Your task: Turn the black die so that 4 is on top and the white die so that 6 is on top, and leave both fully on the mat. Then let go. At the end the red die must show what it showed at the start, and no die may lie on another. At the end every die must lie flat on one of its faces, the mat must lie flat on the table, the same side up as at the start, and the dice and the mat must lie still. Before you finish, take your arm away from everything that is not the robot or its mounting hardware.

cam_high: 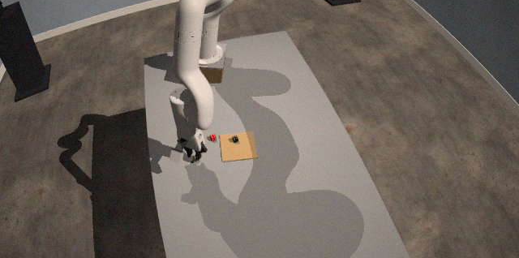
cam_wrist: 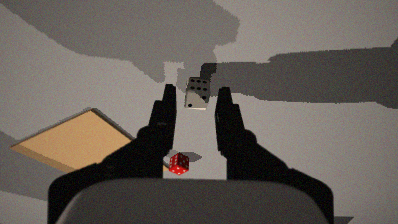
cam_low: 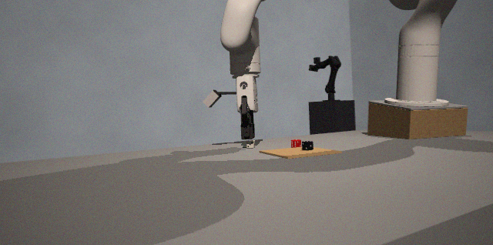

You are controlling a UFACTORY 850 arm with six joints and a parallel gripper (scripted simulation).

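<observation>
Right now the white die is 4 cm below my hand. Round my hand: tan mat 19 cm to the left, 4 cm below; red die 11 cm to the left, 8 cm behind, 4 cm below; black die 19 cm to the left, 3 cm below, 3 cm behind.
</observation>
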